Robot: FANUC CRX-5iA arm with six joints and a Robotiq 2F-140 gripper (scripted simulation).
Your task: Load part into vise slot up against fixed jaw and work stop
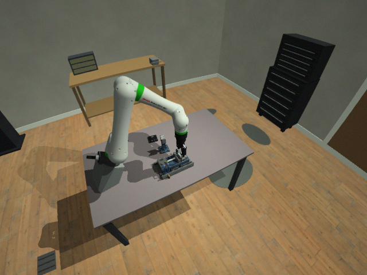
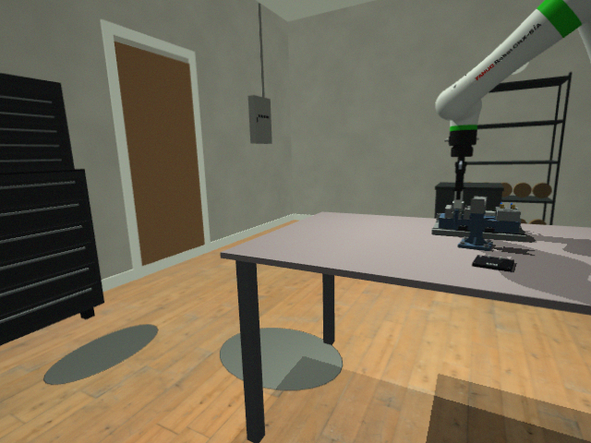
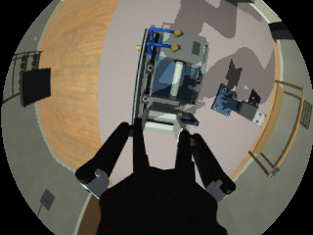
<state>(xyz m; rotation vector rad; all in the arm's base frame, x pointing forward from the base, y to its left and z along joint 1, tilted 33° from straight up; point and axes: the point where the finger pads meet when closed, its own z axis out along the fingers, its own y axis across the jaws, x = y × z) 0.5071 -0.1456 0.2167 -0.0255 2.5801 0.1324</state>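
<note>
The part is 2 cm below my hand. From my hand the other things lie so: air cylinder 16 cm behind, 1 cm to the left, 5 cm below; then vise 7 cm behind, 2 cm to the left, 8 cm below; then black infeed plate 13 cm behind, 41 cm to the left, 12 cm below.
</note>
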